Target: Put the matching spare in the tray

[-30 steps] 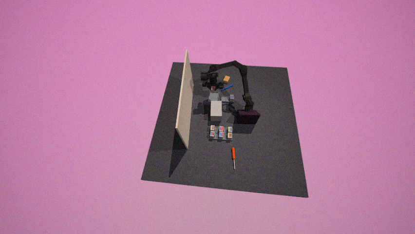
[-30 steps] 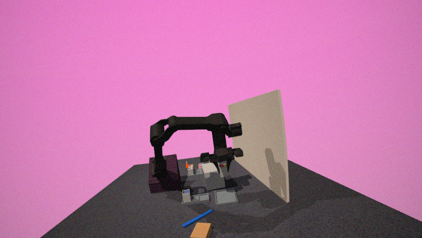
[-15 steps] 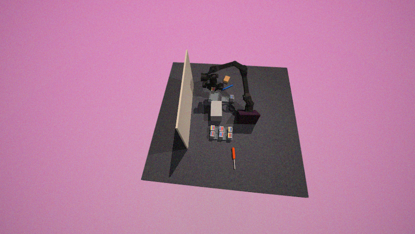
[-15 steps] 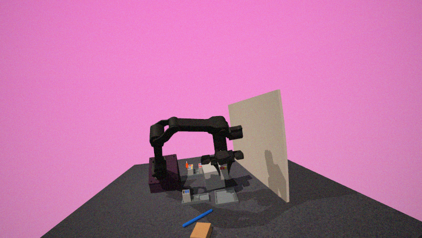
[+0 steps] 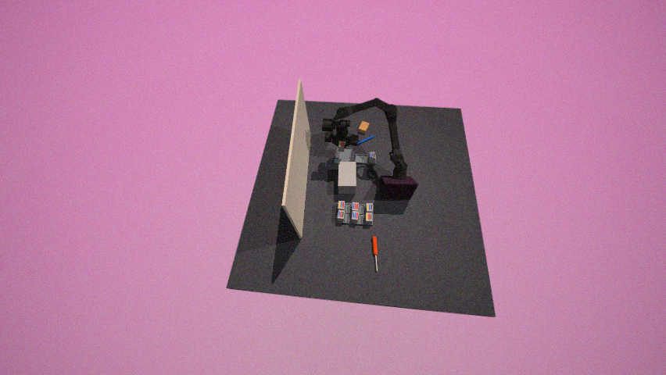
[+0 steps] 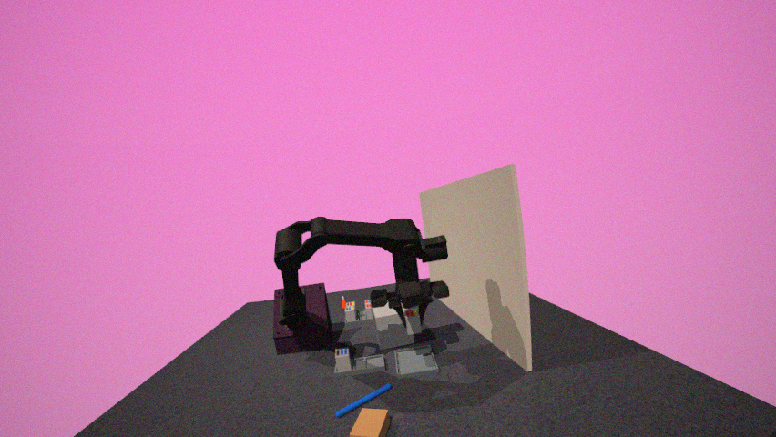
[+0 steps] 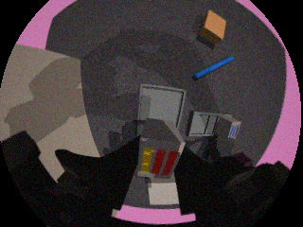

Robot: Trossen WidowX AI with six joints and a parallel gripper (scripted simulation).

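Now: gripper tip 1 cm past the grey rimmed tray and 9 cm above it. Round my gripper tip: blue pen: 14 cm behind, 13 cm to the right, 9 cm below; grey spare: 2 cm above; white mounted unit: 4 cm behind, 19 cm to the left, 5 cm below.
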